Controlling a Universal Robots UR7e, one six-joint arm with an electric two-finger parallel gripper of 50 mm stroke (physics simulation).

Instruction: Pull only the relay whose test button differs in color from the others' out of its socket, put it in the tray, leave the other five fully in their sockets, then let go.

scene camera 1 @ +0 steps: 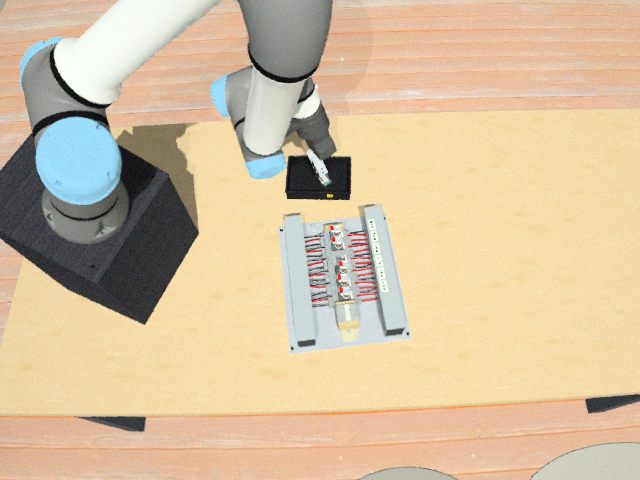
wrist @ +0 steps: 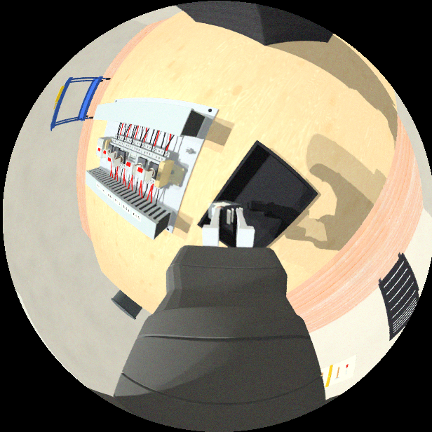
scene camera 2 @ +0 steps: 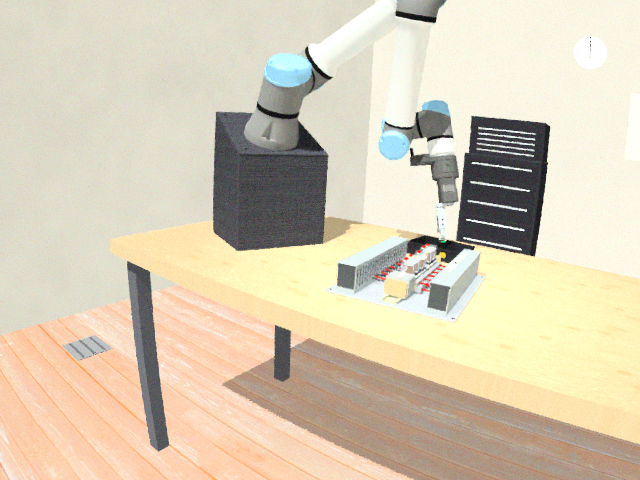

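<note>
My gripper is shut on a relay, which shows a small green patch at its end in both scene views. The relay is over the black tray, toward the side facing the panel, with its lower end near rim height in scene camera 2. Whether it touches the tray is hard to tell. Several relays with red buttons, such as one relay, stand in a row of sockets on the panel. A gap shows in that row.
The grey panel plate lies beside the tray. Two raised grey wire ducts flank the relays, with red and black wires between. The black robot pedestal stands on the table.
</note>
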